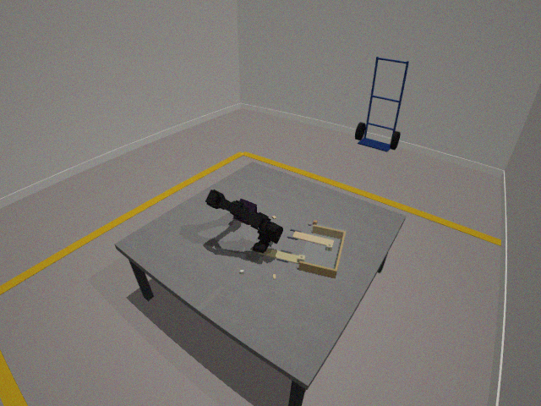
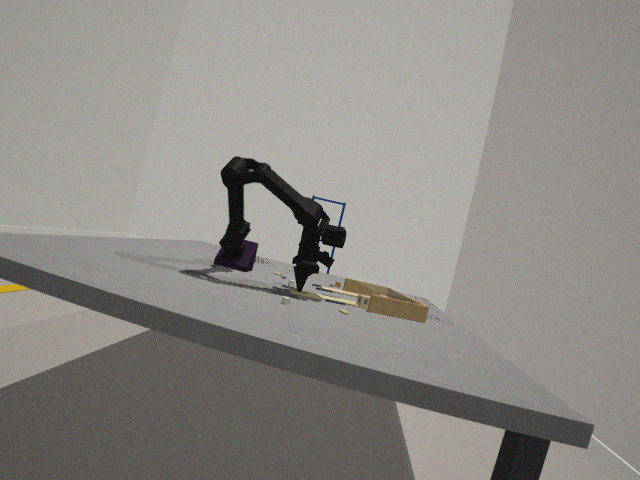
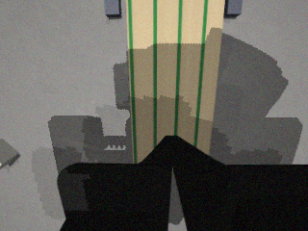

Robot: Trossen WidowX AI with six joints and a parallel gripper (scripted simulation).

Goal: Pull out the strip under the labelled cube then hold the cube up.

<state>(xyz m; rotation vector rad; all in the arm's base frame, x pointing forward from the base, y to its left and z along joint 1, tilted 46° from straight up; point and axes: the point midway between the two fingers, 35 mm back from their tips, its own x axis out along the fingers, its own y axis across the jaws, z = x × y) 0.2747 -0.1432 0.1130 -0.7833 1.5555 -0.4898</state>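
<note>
Right now the strip is 90 mm ahead of my gripper tip and 20 mm to the left of it.
</note>
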